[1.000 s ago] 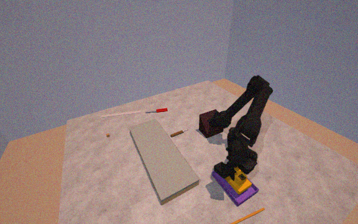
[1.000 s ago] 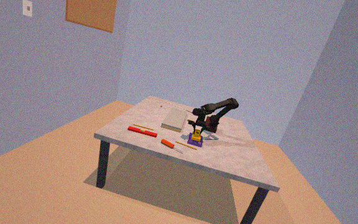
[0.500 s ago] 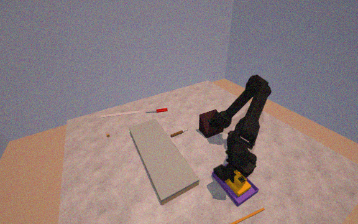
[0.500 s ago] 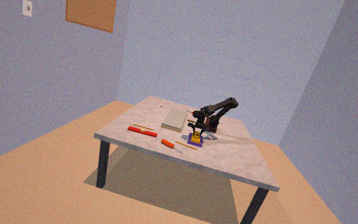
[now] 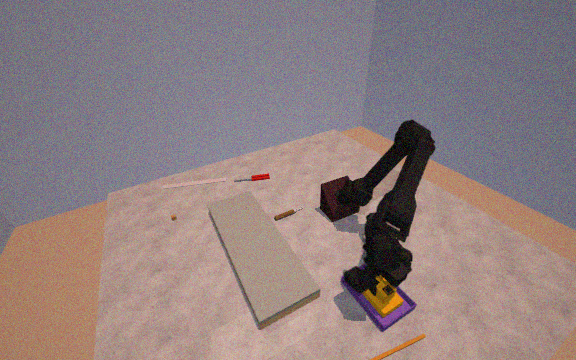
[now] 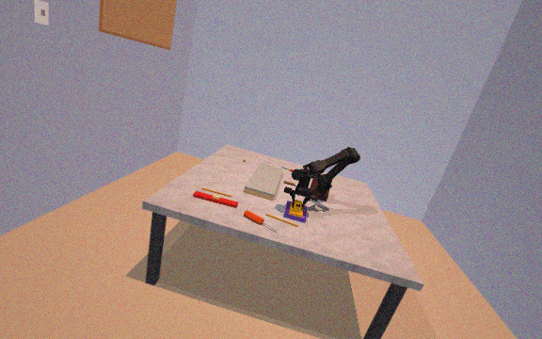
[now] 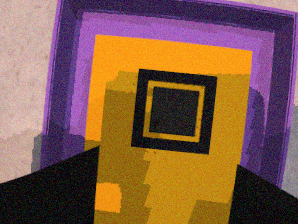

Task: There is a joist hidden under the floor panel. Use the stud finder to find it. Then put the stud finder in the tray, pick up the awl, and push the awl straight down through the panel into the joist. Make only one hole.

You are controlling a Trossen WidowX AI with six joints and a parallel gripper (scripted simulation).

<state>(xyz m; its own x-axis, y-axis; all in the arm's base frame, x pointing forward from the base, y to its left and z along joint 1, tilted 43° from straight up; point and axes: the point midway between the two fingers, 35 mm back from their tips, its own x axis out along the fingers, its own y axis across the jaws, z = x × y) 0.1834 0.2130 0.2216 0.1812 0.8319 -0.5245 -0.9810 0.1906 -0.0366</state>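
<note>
Right now the yellow stud finder is 10 mm to the left of my gripper tip and 20 mm above it. Also, from my gripper tip: purple tray 10 mm to the right, 20 mm below; then awl 20 mm behind, 430 mm to the right, 20 mm below; then red level 430 mm ahead, 60 mm to the left, 20 mm below.
</note>
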